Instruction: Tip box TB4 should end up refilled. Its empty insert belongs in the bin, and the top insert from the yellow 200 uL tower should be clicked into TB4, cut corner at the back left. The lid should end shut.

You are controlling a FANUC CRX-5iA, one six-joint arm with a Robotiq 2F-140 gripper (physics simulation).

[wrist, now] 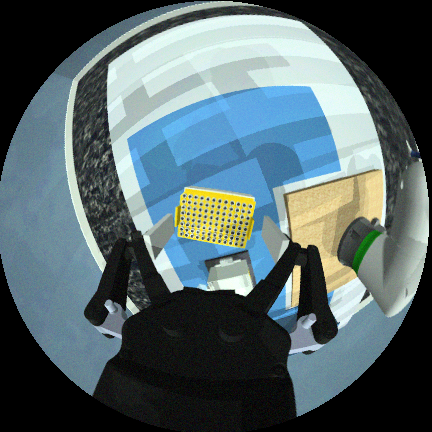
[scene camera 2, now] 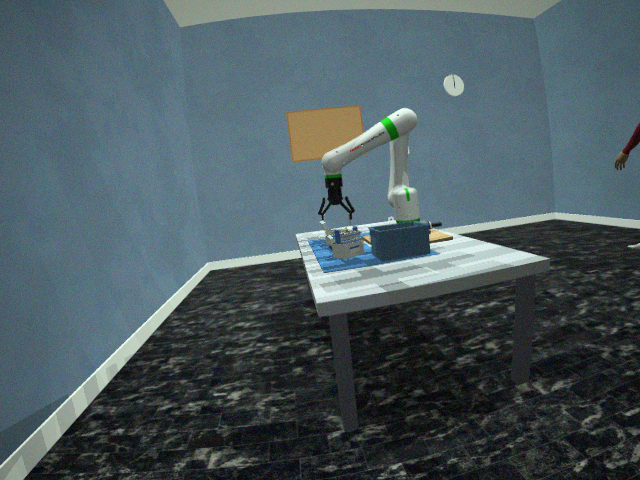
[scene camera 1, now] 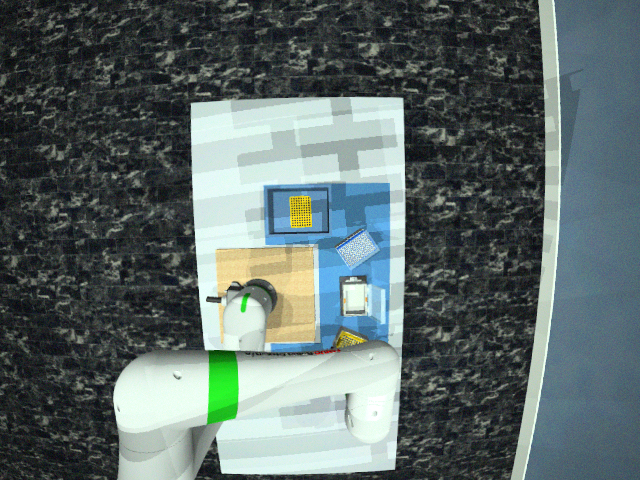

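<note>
The open tip box TB4 has a pale, empty interior, and its clear lid stands open to the right in scene camera 1. The empty yellow insert lies inside the blue bin. The yellow tower is partly hidden by the arm in scene camera 1. Its top insert is full of holes in the wrist view, and its cut corner cannot be made out. My gripper is open and empty, above the tower, with one finger on each short side of the insert.
A blue-edged tower stands turned between the bin and TB4. A wooden board lies beside the blue mat, with the arm's base over it. All stand on the pale table.
</note>
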